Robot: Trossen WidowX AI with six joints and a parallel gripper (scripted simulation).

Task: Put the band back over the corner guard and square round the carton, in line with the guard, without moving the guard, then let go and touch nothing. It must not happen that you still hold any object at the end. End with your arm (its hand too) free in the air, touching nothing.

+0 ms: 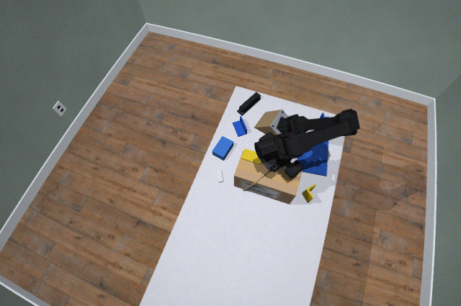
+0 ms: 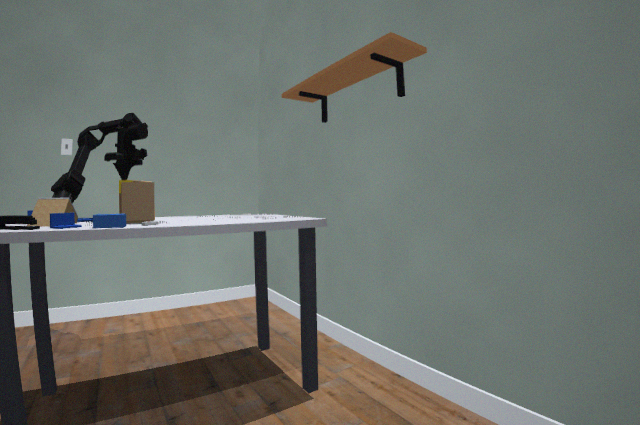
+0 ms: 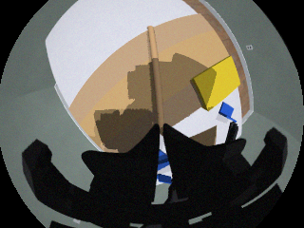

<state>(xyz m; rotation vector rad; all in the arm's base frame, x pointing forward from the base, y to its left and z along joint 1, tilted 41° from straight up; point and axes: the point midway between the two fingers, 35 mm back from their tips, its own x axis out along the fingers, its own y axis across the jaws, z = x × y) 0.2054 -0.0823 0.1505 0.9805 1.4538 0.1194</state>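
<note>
Now: hand 100 mm to the left of the yellow corner guard and 50 mm above it. From my hand the other things lie so: blue mat 190 mm below, 180 mm behind, 140 mm to the left; then brown carton 110 mm below, 50 mm ahead, 20 mm to the right; then small white piece 210 mm to the right, 190 mm below, 90 mm ahead.
</note>
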